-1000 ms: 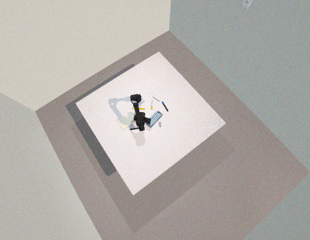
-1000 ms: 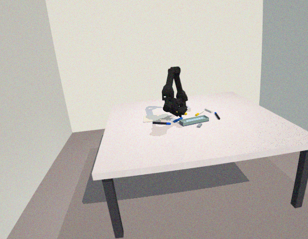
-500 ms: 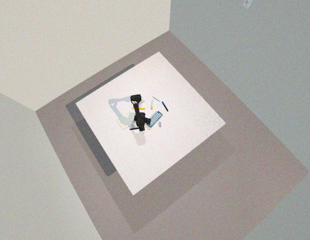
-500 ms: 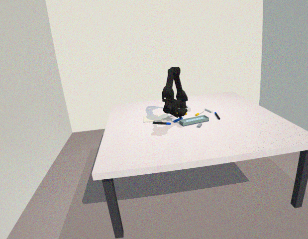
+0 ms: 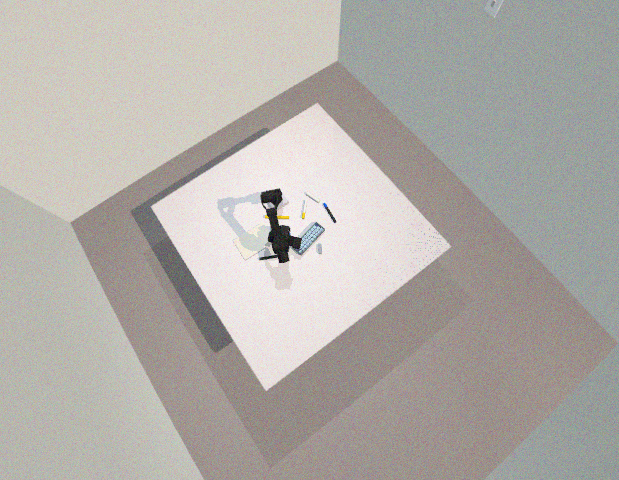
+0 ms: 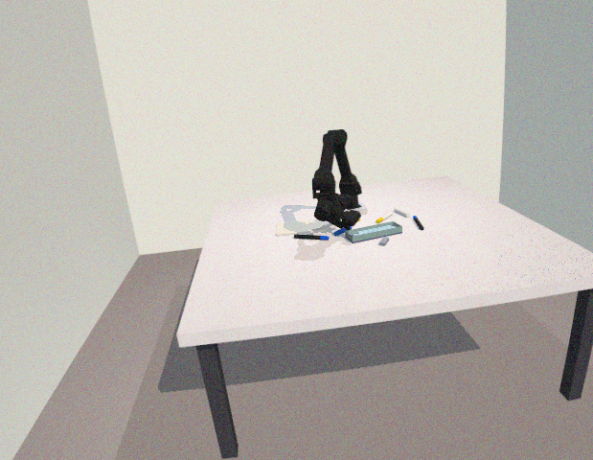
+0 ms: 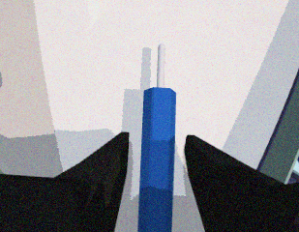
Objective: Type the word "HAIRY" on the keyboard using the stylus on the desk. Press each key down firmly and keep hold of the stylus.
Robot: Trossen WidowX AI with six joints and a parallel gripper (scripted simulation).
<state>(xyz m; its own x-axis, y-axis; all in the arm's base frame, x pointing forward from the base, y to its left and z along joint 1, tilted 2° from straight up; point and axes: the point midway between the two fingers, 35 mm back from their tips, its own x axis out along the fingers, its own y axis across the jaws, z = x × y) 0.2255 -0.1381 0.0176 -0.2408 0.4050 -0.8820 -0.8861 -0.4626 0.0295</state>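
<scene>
My gripper tip is 180 mm short of the small grey block and 70 mm to the right of it. Also, from my gripper tip: stylus tip (20 mm behind, 40 mm to the left); yellow marker (140 mm behind, 50 mm to the left); blue stylus (10 mm behind, 10 mm to the left).
</scene>
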